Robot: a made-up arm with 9 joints. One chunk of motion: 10 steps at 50 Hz.
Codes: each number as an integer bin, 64 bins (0 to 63) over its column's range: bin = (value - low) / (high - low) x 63, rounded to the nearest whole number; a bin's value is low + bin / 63 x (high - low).
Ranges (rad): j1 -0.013..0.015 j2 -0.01..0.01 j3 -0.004..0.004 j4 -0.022..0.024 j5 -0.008..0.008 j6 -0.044..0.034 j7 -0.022..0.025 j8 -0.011..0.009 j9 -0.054..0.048
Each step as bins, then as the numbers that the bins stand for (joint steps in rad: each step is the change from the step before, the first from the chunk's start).
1 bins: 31 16 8 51 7 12 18 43 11
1 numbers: 0.00078 -0.00492 -0.00298 0.01524 -0.00622 -0.02914 -0.00857 0.00265 -0.03619
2 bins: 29 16 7 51 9 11 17 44 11
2 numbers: -0.00011 -0.00492 -0.00311 0.01524 -0.00571 -0.03038 -0.00932 0.00297 -0.03619
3 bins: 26 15 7 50 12 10 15 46 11
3 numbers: -0.00144 -0.00524 -0.00311 0.01451 -0.00495 -0.03162 -0.01081 0.00360 -0.03619
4 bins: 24 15 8 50 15 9 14 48 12
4 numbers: -0.00233 -0.00524 -0.00298 0.01451 -0.00419 -0.03286 -0.01156 0.00424 -0.03457
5 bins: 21 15 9 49 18 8 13 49 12
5 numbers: -0.00367 -0.00524 -0.00286 0.01378 -0.00343 -0.03410 -0.01230 0.00456 -0.03457
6 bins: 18 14 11 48 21 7 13 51 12
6 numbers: -0.00500 -0.00556 -0.00260 0.01305 -0.00267 -0.03533 -0.01230 0.00519 -0.03457
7 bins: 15 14 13 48 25 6 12 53 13
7 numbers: -0.00633 -0.00556 -0.00235 0.01305 -0.00165 -0.03657 -0.01305 0.00583 -0.03295
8 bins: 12 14 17 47 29 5 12 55 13
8 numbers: -0.00767 -0.00556 -0.00184 0.01232 -0.00063 -0.03781 -0.01305 0.00646 -0.03295
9 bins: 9 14 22 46 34 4 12 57 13
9 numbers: -0.00900 -0.00556 -0.00121 0.01159 0.00063 -0.03905 -0.01305 0.00710 -0.03295
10 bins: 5 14 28 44 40 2 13 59 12
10 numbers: -0.01078 -0.00556 -0.00044 0.01013 0.00216 -0.04152 -0.01230 0.00773 -0.03457
